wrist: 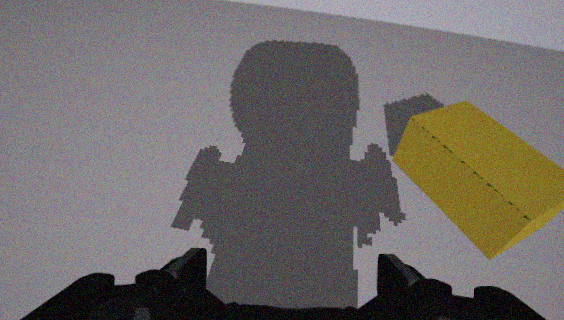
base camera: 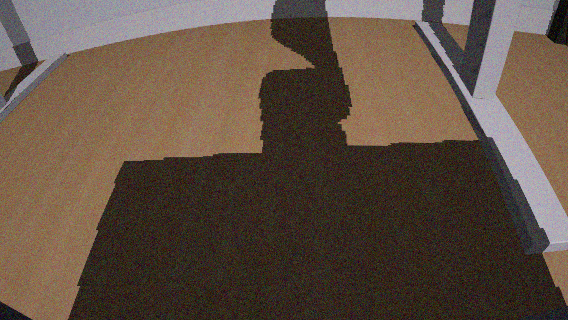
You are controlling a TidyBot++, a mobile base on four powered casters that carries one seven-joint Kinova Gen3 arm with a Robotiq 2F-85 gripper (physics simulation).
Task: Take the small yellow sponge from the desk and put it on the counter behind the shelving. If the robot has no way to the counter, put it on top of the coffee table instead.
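Frame: origin at the arm's base, x ahead, y left, z up, level; centimetres.
Where they show: gripper, fingertip midpoint: (wrist: 291, 270).
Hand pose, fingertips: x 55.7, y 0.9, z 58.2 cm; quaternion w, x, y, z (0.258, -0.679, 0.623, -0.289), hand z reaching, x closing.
Things, the pixels of their top centre, and the offset from my fingertips. "spot": a spot on its surface instead. Level surfaces: height alone.
- yellow sponge at its top centre: (wrist: 493, 148) dx +9.5, dy -13.0, dz +1.6 cm
- grey desk top at its surface level: dz -2.9 cm
- wooden floor at its surface level: dz -97.9 cm
- white foot at a spot on its surface: (base camera: 37, 82) spot: dx +31.6, dy +83.0, dz -97.0 cm
- dark object at a spot on its surface: (base camera: 560, 25) spot: dx +36.5, dy -86.7, dz -91.7 cm
The yellow sponge (wrist: 475, 175) lies on the grey desk top (wrist: 100, 125) at the right of the wrist view, turned at an angle and partly cut off by the view's right edge. My gripper (wrist: 291, 270) is open, with its two black fingers at the bottom of the wrist view and no object between them. The sponge is to the right of and beyond the right finger, apart from it. The counter, the shelving and the coffee table cannot be made out in these views.
In the base camera view, a white desk leg with a long foot (base camera: 515, 150) stands on the wooden floor (base camera: 200, 100) at the right. Another white foot (base camera: 37, 82) is at the far left. A pale wall (base camera: 175, 20) is ahead. A dark object (base camera: 560, 25) shows at the top right.
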